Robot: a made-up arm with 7 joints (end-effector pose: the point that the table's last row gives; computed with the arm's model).
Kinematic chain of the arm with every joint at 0, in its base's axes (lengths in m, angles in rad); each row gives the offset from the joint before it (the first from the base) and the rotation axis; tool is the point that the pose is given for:
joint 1: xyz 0 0 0.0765 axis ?
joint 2: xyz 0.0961 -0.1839 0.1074 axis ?
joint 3: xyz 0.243 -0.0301 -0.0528 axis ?
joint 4: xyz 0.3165 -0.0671 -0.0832 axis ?
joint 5: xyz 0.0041 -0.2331 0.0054 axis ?
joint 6: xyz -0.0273 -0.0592 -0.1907 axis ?
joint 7: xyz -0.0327 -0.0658 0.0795 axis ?
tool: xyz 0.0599 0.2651 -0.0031
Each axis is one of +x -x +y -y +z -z.
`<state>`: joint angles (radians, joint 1 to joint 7).
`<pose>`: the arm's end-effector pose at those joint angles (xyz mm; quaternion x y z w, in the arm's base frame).
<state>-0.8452 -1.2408 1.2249 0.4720 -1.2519 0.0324 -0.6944</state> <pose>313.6 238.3 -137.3 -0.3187 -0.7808 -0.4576 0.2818</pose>
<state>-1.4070 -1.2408 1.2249 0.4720 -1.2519 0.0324 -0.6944</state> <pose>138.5 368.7 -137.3 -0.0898 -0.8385 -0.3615 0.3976</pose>
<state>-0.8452 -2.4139 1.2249 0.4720 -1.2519 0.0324 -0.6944</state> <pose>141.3 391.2 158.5 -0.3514 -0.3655 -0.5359 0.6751</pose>
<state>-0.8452 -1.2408 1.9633 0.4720 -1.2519 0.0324 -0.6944</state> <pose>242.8 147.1 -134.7 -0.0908 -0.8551 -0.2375 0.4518</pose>
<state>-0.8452 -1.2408 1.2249 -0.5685 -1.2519 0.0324 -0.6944</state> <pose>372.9 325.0 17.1 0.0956 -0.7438 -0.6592 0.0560</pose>
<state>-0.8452 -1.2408 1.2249 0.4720 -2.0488 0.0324 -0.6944</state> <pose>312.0 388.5 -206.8 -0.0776 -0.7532 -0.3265 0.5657</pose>
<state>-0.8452 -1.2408 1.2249 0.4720 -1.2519 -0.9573 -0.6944</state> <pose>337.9 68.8 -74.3 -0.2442 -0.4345 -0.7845 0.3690</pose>
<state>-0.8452 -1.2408 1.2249 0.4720 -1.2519 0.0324 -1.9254</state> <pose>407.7 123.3 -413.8 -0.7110 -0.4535 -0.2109 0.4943</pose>
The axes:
joint 1: -z
joint 2: -x
joint 3: +y
joint 4: +x
joint 5: -y
joint 6: +x
joint 7: -z

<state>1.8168 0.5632 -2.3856 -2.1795 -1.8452 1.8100 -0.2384</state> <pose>3.6 50.7 91.1 0.3141 0.9294 0.1862 0.0543</pose>
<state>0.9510 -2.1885 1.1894 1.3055 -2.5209 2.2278 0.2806</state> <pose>225.8 236.2 221.4 -0.1844 0.8793 0.4391 0.0029</pose>
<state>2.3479 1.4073 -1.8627 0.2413 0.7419 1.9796 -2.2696</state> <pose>-410.2 -767.6 516.7 0.0178 -0.2489 0.9327 0.2606</pose>
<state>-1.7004 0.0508 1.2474 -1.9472 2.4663 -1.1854 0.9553</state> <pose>-93.9 430.8 -158.1 0.6587 -0.2426 0.6480 0.2954</pose>
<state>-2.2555 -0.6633 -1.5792 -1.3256 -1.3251 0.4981 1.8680</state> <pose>461.3 356.1 -7.4 -0.1302 0.3478 -0.4720 0.7996</pose>
